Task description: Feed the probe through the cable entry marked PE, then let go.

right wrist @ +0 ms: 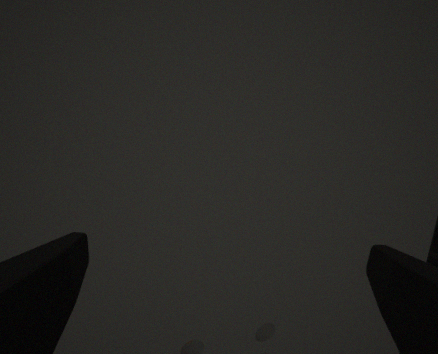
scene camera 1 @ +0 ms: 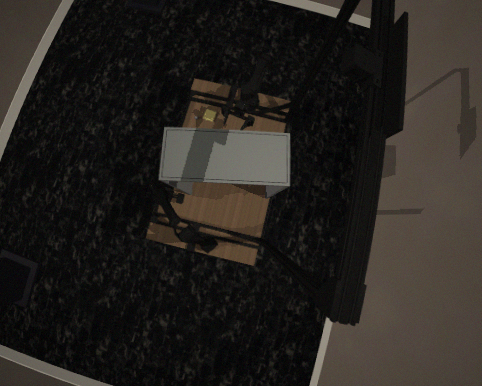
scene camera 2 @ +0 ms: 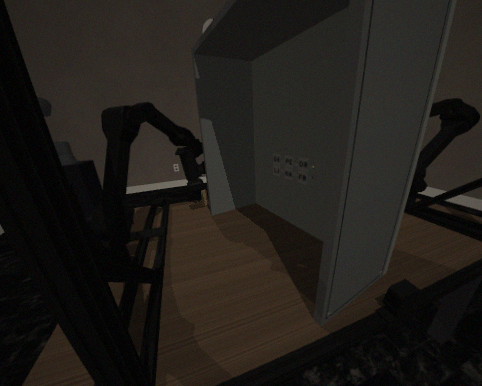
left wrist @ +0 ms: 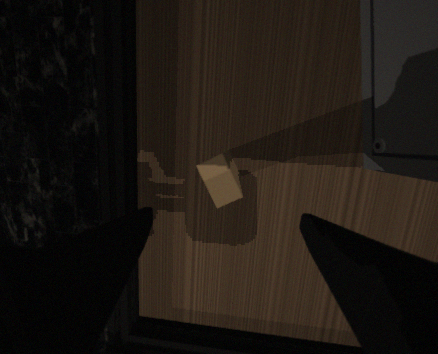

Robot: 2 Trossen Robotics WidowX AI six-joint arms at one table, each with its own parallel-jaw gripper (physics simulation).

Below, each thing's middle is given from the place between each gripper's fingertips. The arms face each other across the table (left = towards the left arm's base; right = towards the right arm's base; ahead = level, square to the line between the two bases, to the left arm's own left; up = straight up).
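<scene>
Cabinet roof [scene camera 1: 203, 155]: my right hand 210 mm to the right of it, 40 mm past it, 210 mm below it. Tan probe [left wrist: 220, 174], from my right hand: 390 mm to the left, 300 mm ahead, 310 mm below. By its middle, the cabinet roof is nearer to my right hand than to my left hand.
Tan probe: my left hand 2 cm to the left of it, 1 cm short of it, 2 cm above it. Cabinet roof, from my left hand: 21 cm to the right, 33 cm behind, 50 cm above.
</scene>
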